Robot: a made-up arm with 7 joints. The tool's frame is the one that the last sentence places. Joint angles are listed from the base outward.
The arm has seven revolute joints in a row. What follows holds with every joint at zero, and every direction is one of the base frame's. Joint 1 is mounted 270.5 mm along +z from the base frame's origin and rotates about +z. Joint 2 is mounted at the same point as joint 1 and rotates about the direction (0, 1, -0.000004). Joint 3 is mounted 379.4 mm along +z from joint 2 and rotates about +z. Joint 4 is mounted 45.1 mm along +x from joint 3 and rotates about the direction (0, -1, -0.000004). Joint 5 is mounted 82.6 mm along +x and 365.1 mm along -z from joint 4 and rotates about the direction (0, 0.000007, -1). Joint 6 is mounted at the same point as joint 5 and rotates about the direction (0, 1, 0.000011). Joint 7 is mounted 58.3 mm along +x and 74.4 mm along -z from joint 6 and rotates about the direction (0, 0.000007, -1). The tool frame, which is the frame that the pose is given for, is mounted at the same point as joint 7; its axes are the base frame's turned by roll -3.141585, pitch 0 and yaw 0 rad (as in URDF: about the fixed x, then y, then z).
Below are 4 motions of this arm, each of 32 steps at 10 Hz.
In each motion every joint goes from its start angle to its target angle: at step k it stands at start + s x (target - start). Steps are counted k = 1, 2, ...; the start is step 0. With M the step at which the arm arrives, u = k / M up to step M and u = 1 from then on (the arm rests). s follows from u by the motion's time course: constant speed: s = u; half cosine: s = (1 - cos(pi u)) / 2; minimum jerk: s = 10 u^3 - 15 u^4 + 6 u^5.
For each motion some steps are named. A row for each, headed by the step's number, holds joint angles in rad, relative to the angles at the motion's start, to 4 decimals.
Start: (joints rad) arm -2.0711 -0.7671 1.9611 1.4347 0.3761 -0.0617 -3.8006
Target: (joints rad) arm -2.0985 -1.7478 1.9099 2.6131 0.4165 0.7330 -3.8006
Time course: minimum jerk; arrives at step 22
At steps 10, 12, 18, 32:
10: -0.0114 -0.4072 -0.0213 0.4893 0.0168 0.3300 0.0000
12: -0.0160 -0.5735 -0.0299 0.6891 0.0236 0.4647 0.0000
18: -0.0262 -0.9367 -0.0489 1.1255 0.0386 0.7590 0.0000
32: -0.0274 -0.9807 -0.0512 1.1784 0.0404 0.7947 0.0000

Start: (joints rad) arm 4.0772 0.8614 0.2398 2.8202 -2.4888 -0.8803 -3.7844
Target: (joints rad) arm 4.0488 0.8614 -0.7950 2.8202 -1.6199 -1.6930 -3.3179
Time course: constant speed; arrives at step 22
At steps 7, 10, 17, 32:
7: -0.0090 0.0000 -0.3293 0.0000 0.2765 -0.2586 0.1484
10: -0.0129 0.0000 -0.4704 0.0000 0.3950 -0.3694 0.2120
17: -0.0219 0.0000 -0.7996 0.0000 0.6714 -0.6280 0.3605
32: -0.0284 0.0000 -1.0348 0.0000 0.8689 -0.8127 0.4665

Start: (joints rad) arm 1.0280 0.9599 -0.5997 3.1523 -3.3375 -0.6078 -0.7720
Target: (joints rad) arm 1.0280 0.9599 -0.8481 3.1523 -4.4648 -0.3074 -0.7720
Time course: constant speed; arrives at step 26
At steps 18, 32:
18: 0.0000 0.0000 -0.1720 0.0000 -0.7804 0.2080 0.0000
32: 0.0000 0.0000 -0.2484 0.0000 -1.1273 0.3004 0.0000

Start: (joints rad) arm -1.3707 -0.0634 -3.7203 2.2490 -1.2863 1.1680 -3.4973
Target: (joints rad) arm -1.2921 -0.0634 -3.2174 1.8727 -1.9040 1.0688 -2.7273
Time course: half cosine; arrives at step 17
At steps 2, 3, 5, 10, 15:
2: 0.0027 0.0000 0.0170 -0.0127 -0.0209 -0.0033 0.0260
3: 0.0059 0.0000 0.0377 -0.0282 -0.0463 -0.0074 0.0577
5: 0.0156 0.0000 0.0999 -0.0748 -0.1227 -0.0197 0.1530
10: 0.0501 0.0000 0.3203 -0.2396 -0.3934 -0.0632 0.4904
15: 0.0759 0.0000 0.4859 -0.3636 -0.5968 -0.0959 0.7440

